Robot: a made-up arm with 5 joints.
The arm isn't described. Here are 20 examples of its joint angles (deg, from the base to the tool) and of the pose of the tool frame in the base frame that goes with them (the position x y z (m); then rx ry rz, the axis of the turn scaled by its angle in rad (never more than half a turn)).
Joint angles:
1: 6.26 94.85 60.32 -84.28 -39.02
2: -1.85 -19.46 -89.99 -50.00 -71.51
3: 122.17 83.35 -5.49 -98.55 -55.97
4: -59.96 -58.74 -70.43 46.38 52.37
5: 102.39 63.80 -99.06 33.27 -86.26
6: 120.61 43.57 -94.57 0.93 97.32
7: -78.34 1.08 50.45 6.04 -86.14
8: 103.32 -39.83 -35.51 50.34 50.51
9: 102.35 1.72 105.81 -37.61 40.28
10: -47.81 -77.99 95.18 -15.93 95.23
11: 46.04 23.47 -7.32 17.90 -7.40
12: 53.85 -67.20 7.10 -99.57 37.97
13: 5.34 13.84 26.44 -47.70 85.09
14: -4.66 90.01 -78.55 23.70 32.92
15: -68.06 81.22 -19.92 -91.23 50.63
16: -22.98 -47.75 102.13 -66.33 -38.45
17: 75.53 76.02 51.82 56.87 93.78
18: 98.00 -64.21 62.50 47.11 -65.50
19: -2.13 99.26 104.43 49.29 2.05
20: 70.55 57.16 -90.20 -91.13 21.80
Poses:
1: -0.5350 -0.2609 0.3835 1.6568 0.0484 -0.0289
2: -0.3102 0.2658 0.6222 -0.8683 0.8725 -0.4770
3: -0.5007 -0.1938 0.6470 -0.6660 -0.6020 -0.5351
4: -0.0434 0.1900 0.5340 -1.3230 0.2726 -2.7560
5: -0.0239 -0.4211 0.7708 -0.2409 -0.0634 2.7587
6: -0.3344 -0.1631 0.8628 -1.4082 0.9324 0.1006
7: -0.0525 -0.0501 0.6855 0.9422 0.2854 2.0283
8: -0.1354 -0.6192 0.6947 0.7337 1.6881 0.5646
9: -0.0320 -0.2049 0.4350 -1.5424 2.2265 -0.9972
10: -0.6220 0.2051 0.7345 -1.3754 0.0295 0.3120
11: -0.0255 -0.1579 0.2035 1.6773 -1.5910 2.0810
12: -0.1643 0.0548 0.2806 -1.7861 2.0620 -0.6913
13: 0.0239 0.0965 0.2859 -1.3565 2.2876 -1.4445
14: -0.4512 -0.1867 0.2351 0.7175 -0.9259 0.4886
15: -0.1598 -0.1257 0.3977 -0.8929 -2.4083 0.1823
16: -0.0311 0.2336 0.4019 -0.6963 -1.4843 -2.4918
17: -0.1236 -0.6493 0.5008 0.6082 0.1272 1.7221
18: -0.3902 -0.1915 0.3595 1.5478 -1.7793 -0.5500
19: -0.0736 -0.0286 0.6384 -0.0036 1.6081 -0.9078
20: 0.0571 -0.2062 0.6158 0.1102 -0.4463 -3.0172
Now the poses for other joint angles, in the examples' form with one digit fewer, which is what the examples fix.
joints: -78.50 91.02 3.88 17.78 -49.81
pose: -0.048 -0.037 0.537 1.065 2.587 0.745
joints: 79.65 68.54 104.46 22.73 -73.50
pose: -0.257 -0.257 0.780 -0.748 1.009 0.174
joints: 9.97 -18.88 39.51 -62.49 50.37
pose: -0.047 0.212 0.442 -1.206 2.151 -0.272
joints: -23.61 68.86 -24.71 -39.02 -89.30
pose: -0.284 -0.163 0.682 1.076 1.215 -0.497
